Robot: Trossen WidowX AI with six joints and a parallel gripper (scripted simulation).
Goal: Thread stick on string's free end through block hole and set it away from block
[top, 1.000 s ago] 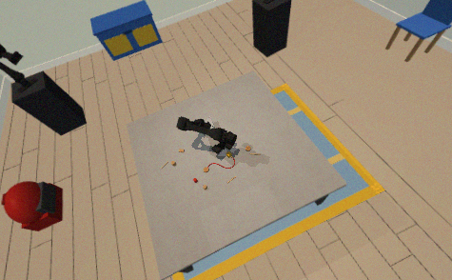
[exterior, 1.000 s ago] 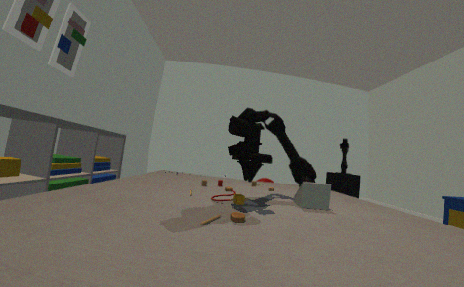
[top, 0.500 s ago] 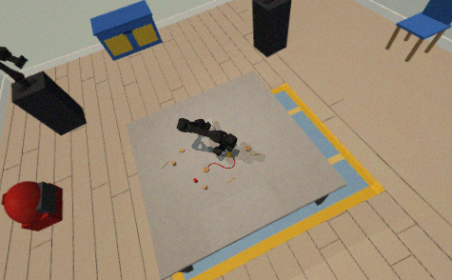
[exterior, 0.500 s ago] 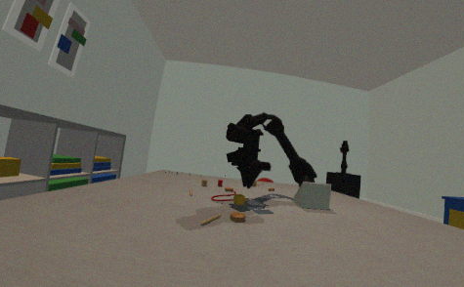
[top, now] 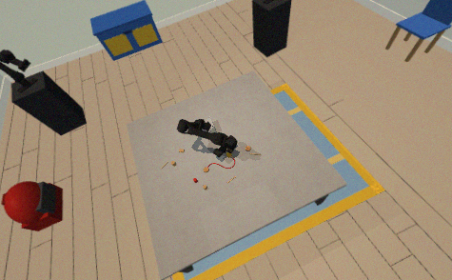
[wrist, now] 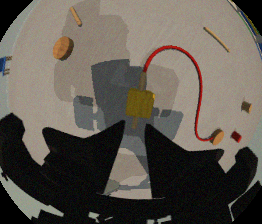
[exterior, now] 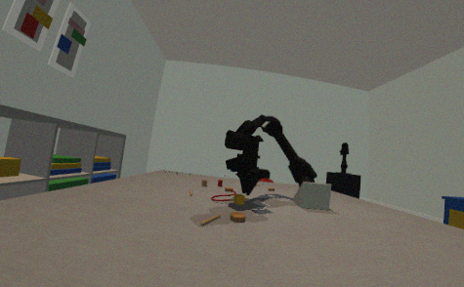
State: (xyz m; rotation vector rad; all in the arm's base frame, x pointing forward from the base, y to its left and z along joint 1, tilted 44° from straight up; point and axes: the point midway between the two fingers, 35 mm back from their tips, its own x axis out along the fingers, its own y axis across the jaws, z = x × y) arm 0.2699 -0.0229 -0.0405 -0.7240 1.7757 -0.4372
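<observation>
My gripper tip is 20 mm short of the yellow wooden block, 10 mm to the right of it and 20 mm above it. From my gripper tip the other things lie so: small red piece (70 mm ahead, 310 mm to the right, 20 mm below).
</observation>
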